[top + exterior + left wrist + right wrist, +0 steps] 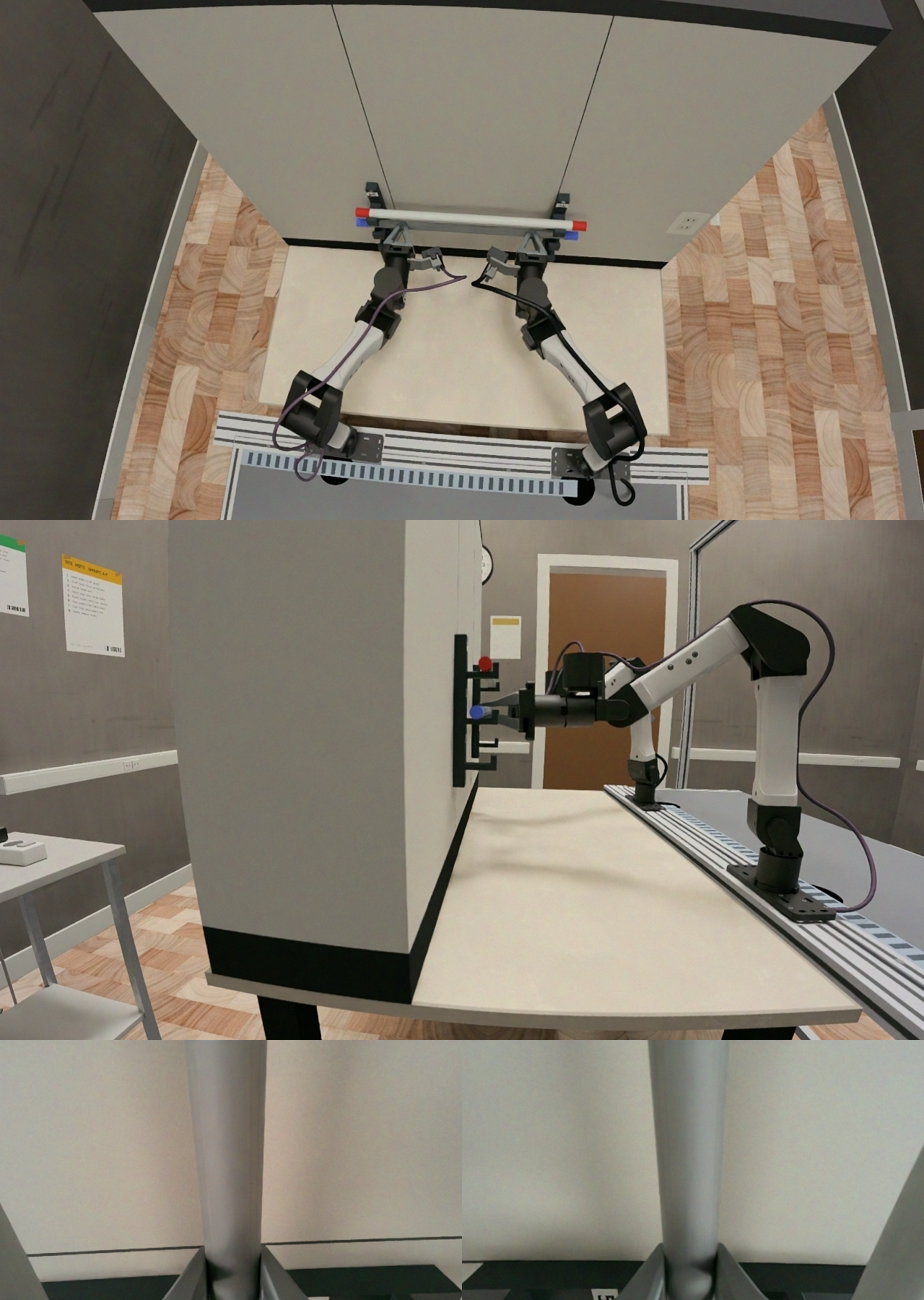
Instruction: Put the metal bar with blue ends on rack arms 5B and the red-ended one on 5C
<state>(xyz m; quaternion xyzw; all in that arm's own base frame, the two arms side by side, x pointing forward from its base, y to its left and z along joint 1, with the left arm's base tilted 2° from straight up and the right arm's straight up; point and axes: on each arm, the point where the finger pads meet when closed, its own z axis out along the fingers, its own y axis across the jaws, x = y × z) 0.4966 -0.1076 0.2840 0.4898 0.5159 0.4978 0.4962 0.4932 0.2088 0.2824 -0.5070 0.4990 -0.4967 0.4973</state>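
Right now the blue-ended bar is 150 mm to the right of my left hand. The rest, counted from my left hand: pale cabinet 160 mm ahead, 160 mm to the right, 170 mm above; then red-ended bar 10 mm behind, 160 mm to the right, 70 mm above.
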